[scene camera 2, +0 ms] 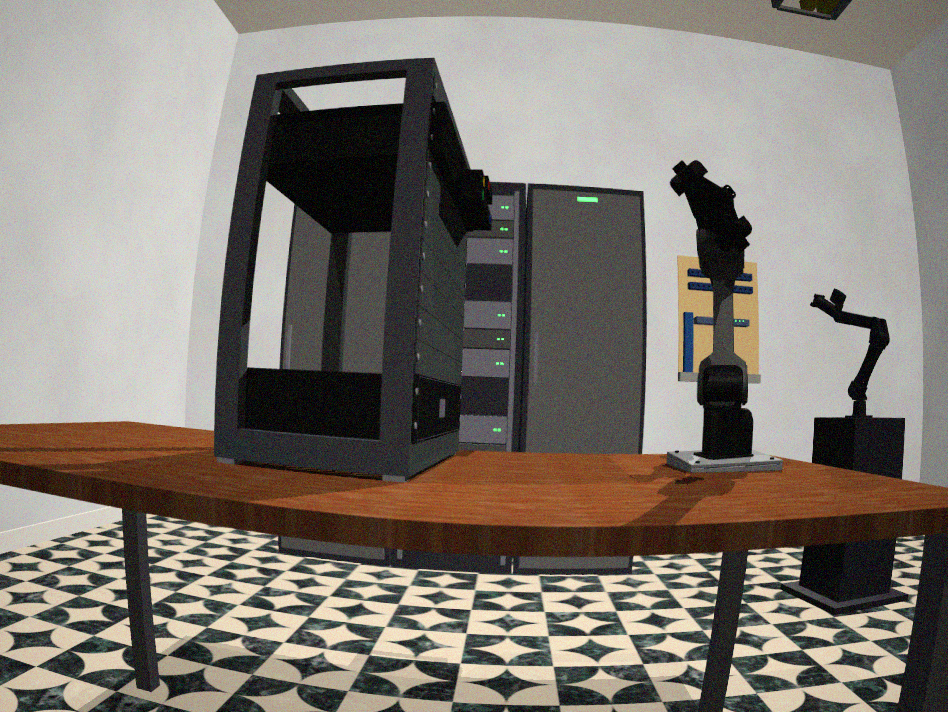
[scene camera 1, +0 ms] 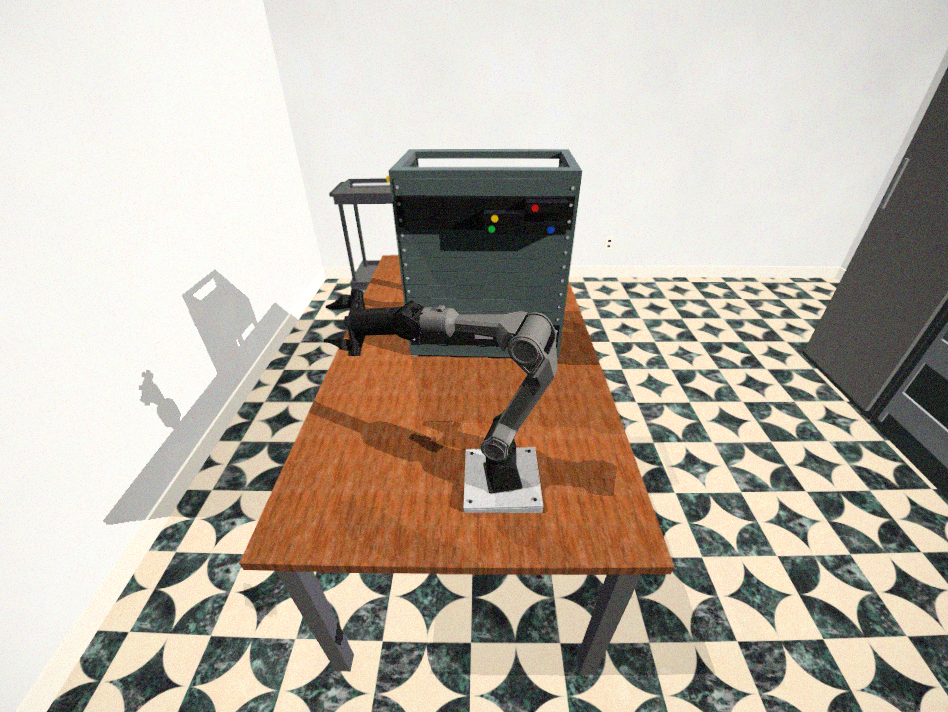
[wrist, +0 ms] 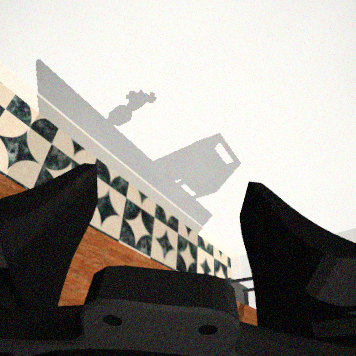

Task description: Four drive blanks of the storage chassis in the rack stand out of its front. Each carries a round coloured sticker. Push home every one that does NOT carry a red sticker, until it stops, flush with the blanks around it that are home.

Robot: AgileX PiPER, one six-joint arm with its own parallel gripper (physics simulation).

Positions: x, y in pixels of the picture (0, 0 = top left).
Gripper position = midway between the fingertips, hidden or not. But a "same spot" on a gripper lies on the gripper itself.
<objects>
My gripper shows in scene camera 2, in scene camera 1 (327, 324) and in the wrist view. The same spot on my gripper: (wrist: 295, 264) is (scene camera 2: 701, 176).
</objects>
